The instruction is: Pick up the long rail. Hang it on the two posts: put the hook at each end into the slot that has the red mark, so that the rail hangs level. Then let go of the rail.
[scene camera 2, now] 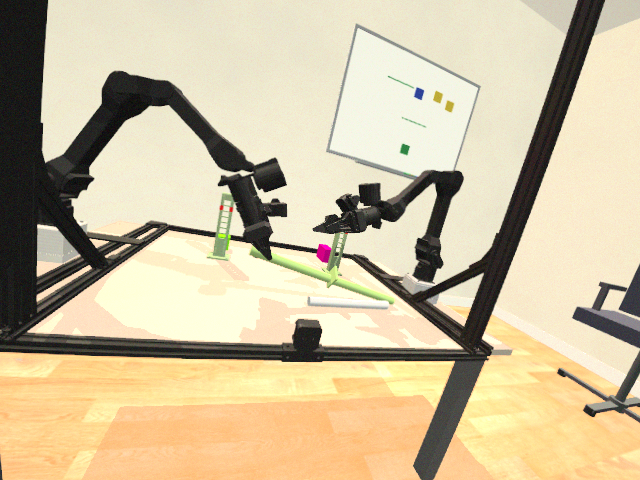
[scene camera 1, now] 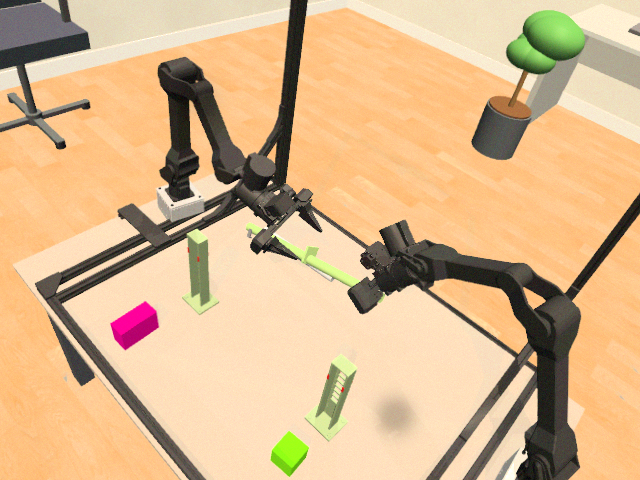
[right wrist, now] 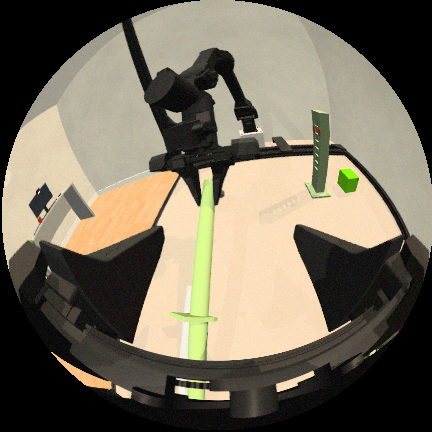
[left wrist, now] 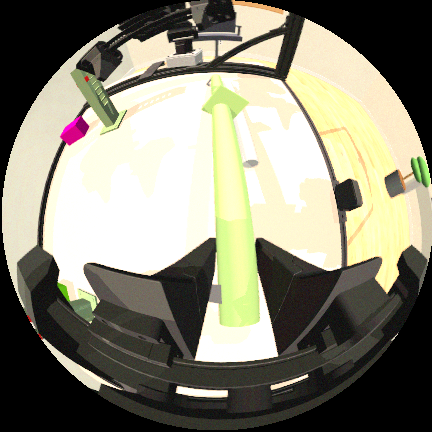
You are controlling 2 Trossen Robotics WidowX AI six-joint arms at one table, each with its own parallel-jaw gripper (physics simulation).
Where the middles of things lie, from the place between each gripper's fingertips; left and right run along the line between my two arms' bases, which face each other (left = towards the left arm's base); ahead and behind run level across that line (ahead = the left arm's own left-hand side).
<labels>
My left hand is 170 mm to the left of the light-green rail (scene camera 2: 331, 277) and 40 mm above it. The rest, counted from my left hand: magenta block (scene camera 1: 129, 329): 430 mm ahead, 300 mm to the right, 70 mm below; then white bar (scene camera 2: 311, 301): 30 mm behind, 240 mm to the right, 90 mm below; then green block (scene camera 1: 290, 450): 370 mm ahead, 140 mm to the left, 80 mm below.
Right now the light-green rail is 12 cm below my right hand, 7 cm behind it and 4 cm to the right of it. The rest, counted from my right hand: magenta block: 36 cm ahead, 17 cm to the right, 16 cm below; then white bar: 18 cm below, 11 cm to the right, 10 cm behind; then green block: 31 cm ahead, 27 cm to the left, 16 cm below.
</labels>
